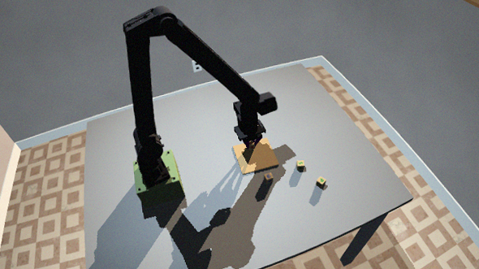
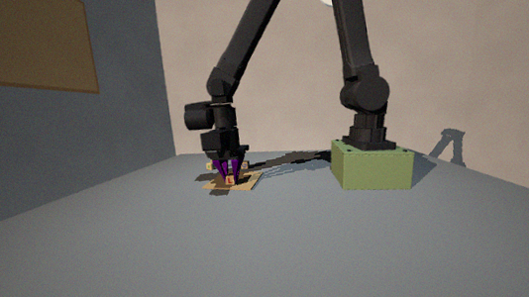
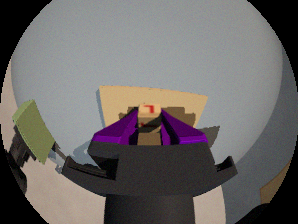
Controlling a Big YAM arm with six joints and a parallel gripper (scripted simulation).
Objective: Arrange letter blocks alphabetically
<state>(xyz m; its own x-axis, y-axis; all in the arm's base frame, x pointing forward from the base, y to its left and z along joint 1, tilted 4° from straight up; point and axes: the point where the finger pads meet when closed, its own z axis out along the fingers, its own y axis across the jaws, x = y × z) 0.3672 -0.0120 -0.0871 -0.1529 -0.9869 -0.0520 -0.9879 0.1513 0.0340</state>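
Now: hand 40 mm to the left of the tan mat and 10 mm above it. From my hand the other things lie so: block 120 mm ahead, 280 mm to the right.
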